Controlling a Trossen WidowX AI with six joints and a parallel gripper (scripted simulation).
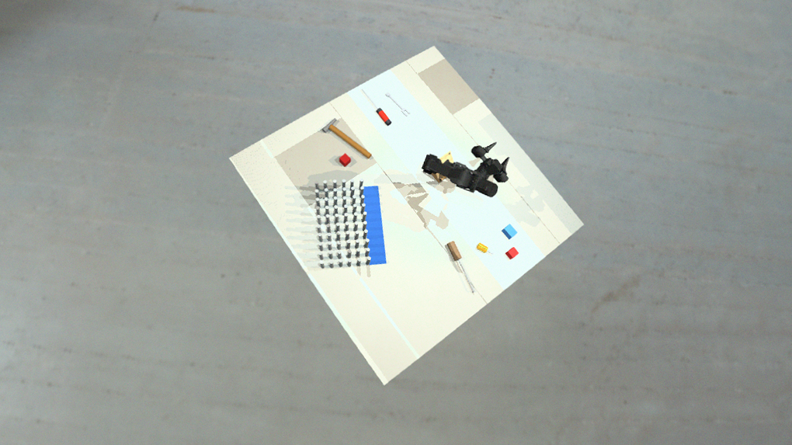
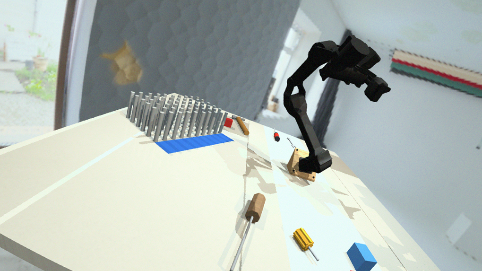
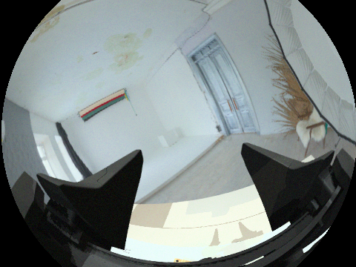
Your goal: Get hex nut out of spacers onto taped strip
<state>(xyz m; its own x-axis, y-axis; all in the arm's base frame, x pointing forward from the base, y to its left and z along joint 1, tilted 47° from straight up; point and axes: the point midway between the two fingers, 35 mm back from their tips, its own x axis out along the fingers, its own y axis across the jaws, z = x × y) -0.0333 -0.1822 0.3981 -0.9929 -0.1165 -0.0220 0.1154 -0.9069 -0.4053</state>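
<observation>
Now: the hook tool 330 mm ahead of my gripper tip, 260 mm to the left of it and 450 mm below it. Round my gripper tip: blue taped strip 490 mm ahead, 190 mm to the right, 460 mm below; then yellow-handled screwdriver 180 mm ahead, 260 mm to the left, 440 mm below; then blue cube 20 mm ahead, 280 mm to the left, 440 mm below.
</observation>
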